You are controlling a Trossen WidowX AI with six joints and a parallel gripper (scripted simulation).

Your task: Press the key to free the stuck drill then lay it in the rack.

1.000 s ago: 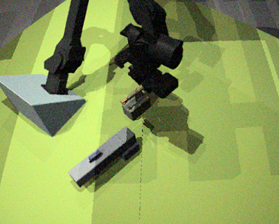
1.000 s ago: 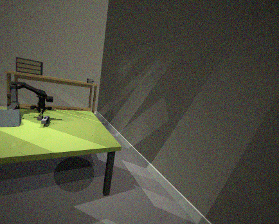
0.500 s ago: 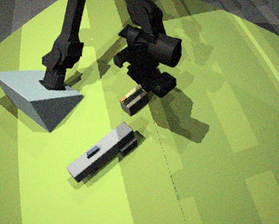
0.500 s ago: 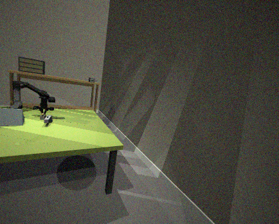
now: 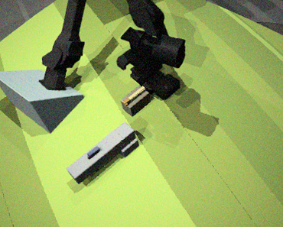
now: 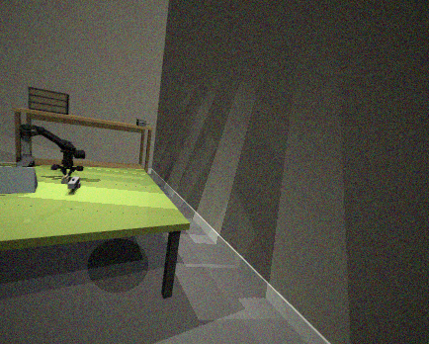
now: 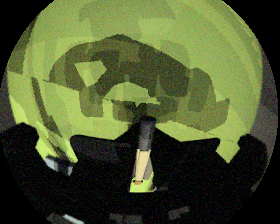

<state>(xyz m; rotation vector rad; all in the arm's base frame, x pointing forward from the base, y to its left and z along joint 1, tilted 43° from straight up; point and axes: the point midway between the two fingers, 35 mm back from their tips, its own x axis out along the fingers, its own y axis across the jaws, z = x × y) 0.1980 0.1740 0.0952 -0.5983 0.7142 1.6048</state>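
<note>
My gripper tip is now 4 cm to the left of the drill and 3 cm below it. Also, from my gripper tip: rack 5 cm to the right, 1 cm above; blue key 25 cm to the right, 7 cm ahead, 4 cm above; long grey housing 22 cm to the right, 7 cm ahead, 4 cm above.
</note>
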